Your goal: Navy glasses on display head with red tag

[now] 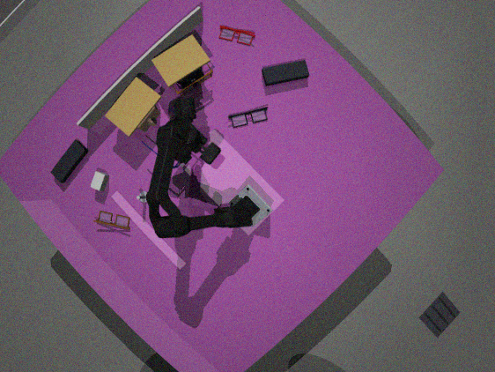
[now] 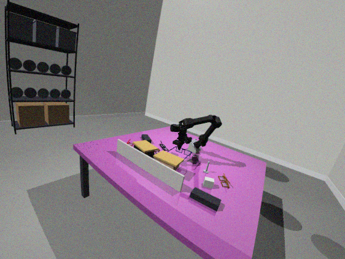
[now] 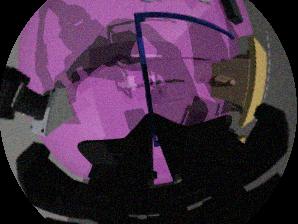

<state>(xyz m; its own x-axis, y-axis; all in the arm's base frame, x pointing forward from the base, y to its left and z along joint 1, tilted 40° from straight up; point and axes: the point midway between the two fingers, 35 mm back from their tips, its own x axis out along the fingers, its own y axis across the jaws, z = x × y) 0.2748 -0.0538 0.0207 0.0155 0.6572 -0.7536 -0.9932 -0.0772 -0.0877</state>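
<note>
The tan display head lies 22 cm ahead of my gripper tip, 6 cm to the left of it and 1 cm below it. Round my gripper tip: white cube: 35 cm to the left, 17 cm ahead, 4 cm below; then small grey stand: 27 cm to the left, 5 cm below, 1 cm ahead; then white board: 35 cm ahead, 5 cm to the right, 2 cm below.
</note>
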